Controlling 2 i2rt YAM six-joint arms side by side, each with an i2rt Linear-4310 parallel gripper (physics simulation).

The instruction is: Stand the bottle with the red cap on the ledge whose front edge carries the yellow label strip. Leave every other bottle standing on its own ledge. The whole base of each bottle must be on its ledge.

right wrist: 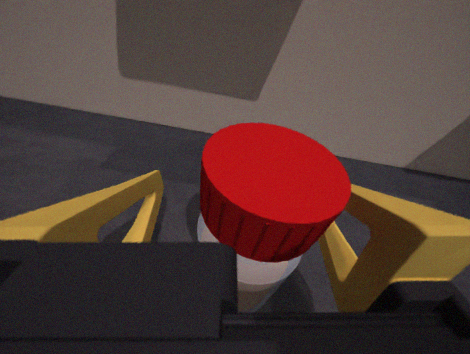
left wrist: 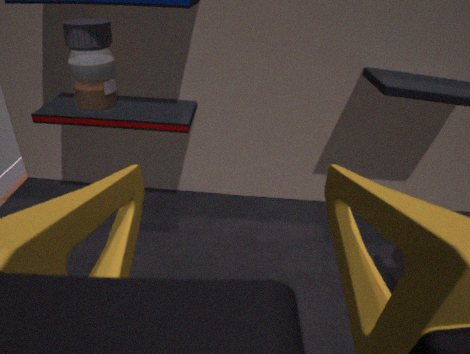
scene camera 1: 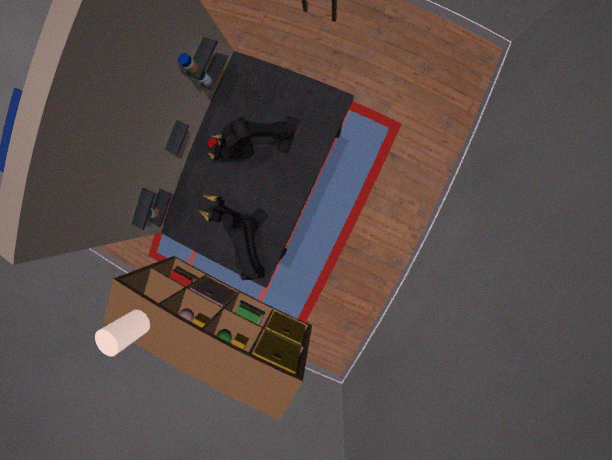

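Seen in the pictures: left gripper, between the fingertips: (left wrist: 234, 177) (scene camera 1: 201, 203); right gripper, between the fingertips: (scene camera 1: 209, 144); left arm's base, origin of its link: (scene camera 1: 253, 225); right arm's base, origin of its link: (scene camera 1: 287, 134).
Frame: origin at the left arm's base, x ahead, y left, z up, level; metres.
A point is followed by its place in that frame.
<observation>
The bottle with the red cap (scene camera 1: 213, 142) @[z 0.105, x 0.429, y -0.246 m] (right wrist: 275, 175) @[z 0.105, x 0.426, y -0.240 m] stands on the dark table between the open fingers of my right gripper (scene camera 1: 214, 146) @[z 0.059, x 0.466, y -0.219 m] (right wrist: 234, 178) @[z 0.059, x 0.466, y -0.219 m], nearer the right-hand finger in the right wrist view. My left gripper (scene camera 1: 202, 205) @[z 0.250, x 0.227, y 0.009 m] (left wrist: 234, 177) @[z 0.250, x 0.227, y 0.009 m] is open and empty above the table. The ledge with the yellow strip (scene camera 1: 220, 73) @[z 0.155, x 0.606, y -0.563 m] is at the table's upper left in scene camera 1. A white bottle (scene camera 1: 205, 80) @[z 0.218, x 0.609, y -0.483 m] and a blue-capped bottle (scene camera 1: 185, 61) @[z 0.405, x 0.613, y -0.486 m] are near it; their exact ledges are hard to tell. A grey-capped bottle (scene camera 1: 155, 213) @[z 0.214, x 0.436, y 0.236 m] (left wrist: 93, 70) @[z 0.213, x 0.437, y 0.233 m] stands on the red-edged ledge (scene camera 1: 162, 206) @[z 0.160, x 0.452, y 0.203 m] (left wrist: 155, 112) @[z 0.160, x 0.465, y 0.169 m].
The wall (scene camera 1: 100, 125) @[z 0.640, x 0.581, y -0.098 m] (left wrist: 260, 100) @[z 0.168, x 0.547, y 0.050 m] (right wrist: 350, 75) @[z 0.100, x 0.625, y -0.288 m] runs along the table (scene camera 1: 280, 85) @[z 0.000, x 0.360, y -0.722 m]. A purple-edged ledge (scene camera 1: 206, 49) @[z 0.300, x 0.647, y -0.600 m] is at the upper left, a middle ledge (scene camera 1: 177, 138) @[z 0.230, x 0.546, y -0.163 m] (left wrist: 425, 89) @[z 0.230, x 0.514, y -0.145 m] faces the table, and a blue-edged ledge (scene camera 1: 143, 208) @[z 0.300, x 0.460, y 0.216 m] (left wrist: 120, 2) is above the red-edged one.
</observation>
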